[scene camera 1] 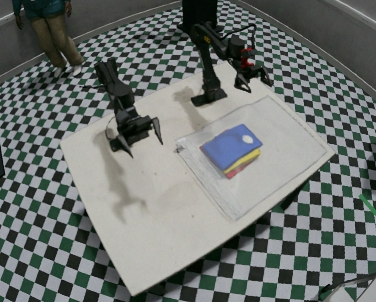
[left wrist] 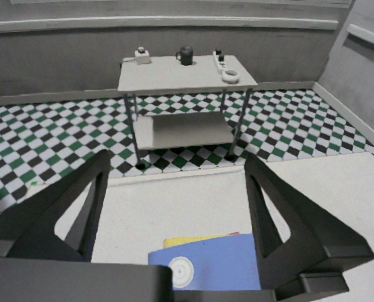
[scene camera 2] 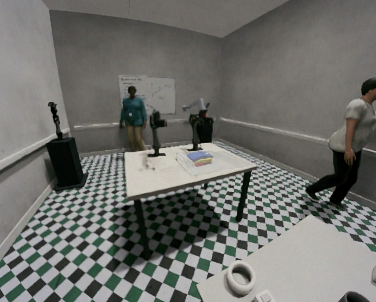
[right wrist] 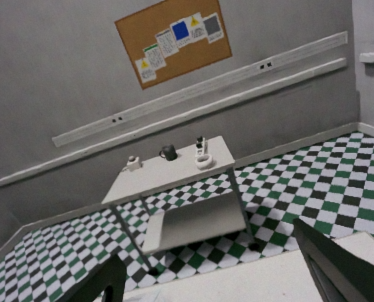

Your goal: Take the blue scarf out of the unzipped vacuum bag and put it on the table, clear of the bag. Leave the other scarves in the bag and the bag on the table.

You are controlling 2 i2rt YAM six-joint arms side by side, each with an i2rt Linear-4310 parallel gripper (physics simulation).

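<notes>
The blue scarf [scene camera 1: 227, 149] [scene camera 2: 199, 156] [left wrist: 220, 265], folded flat with a pale round spot, lies on top of a stack. Below it show a yellow scarf [scene camera 1: 243, 160] [left wrist: 192, 241] and a red scarf [scene camera 1: 233, 175]. The stack lies in the clear flat vacuum bag [scene camera 1: 287, 135] [scene camera 2: 227, 164] on the table [scene camera 1: 135, 240] [scene camera 2: 150, 185]. My left gripper [scene camera 1: 254, 87] [left wrist: 177, 156] is open and empty, raised above the table at the top right of scene camera 1. My right gripper [scene camera 1: 146, 147] [right wrist: 200, 246] is open and empty, to the left of the bag and above the table.
A second table [left wrist: 170, 75] [right wrist: 172, 175] [scene camera 2: 300, 260] with a dark mug [left wrist: 185, 55] [right wrist: 169, 152] and a white ring [left wrist: 230, 76] [right wrist: 204, 161] [scene camera 2: 241, 278] stands apart across the floor. Two people [scene camera 2: 133, 115] [scene camera 2: 350, 135] stand away from the table.
</notes>
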